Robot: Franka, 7 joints.
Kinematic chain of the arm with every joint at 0, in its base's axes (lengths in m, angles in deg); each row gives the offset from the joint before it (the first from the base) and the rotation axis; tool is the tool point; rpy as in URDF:
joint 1: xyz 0 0 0.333 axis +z
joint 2: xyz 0 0 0 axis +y
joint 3: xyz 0 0 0.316 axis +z
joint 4: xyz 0.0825 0 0 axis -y
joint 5: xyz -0.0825 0 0.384 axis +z
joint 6: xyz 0 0 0 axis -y
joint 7: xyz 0.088 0 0 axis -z
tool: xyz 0 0 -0.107 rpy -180 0 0
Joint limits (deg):
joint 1: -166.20..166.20
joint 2: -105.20..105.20
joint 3: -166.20..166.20
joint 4: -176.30..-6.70
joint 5: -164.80..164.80
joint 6: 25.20..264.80
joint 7: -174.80..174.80
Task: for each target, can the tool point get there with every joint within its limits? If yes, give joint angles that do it. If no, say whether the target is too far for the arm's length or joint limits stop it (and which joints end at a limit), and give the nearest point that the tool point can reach.
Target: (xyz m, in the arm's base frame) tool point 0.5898 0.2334 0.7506
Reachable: yes | joints -122.25 -54.79 91.11 -68.05 22.70 224.76 -117.39
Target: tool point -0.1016 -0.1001 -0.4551
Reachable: no: joint limits stop it (at a limit: joint 2) | nearest point -0.1188 -0.1170 -0.3478 | short by 0.110 m
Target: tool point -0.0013 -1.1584 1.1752
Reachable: no: too far | nearest point -0.0008 -0.6939 0.8375 | short by 0.574 m
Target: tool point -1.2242 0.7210 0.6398
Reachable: no: too far | nearest point -0.7226 0.4256 0.5141 | short by 0.596 m
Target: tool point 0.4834 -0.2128 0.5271
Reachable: yes | joints 75.82 -65.86 -86.26 -126.28 -62.52 200.99 101.30
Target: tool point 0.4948 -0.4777 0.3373
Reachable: yes | joints -47.86 27.44 2.13 -97.87 -105.34 150.84 145.91
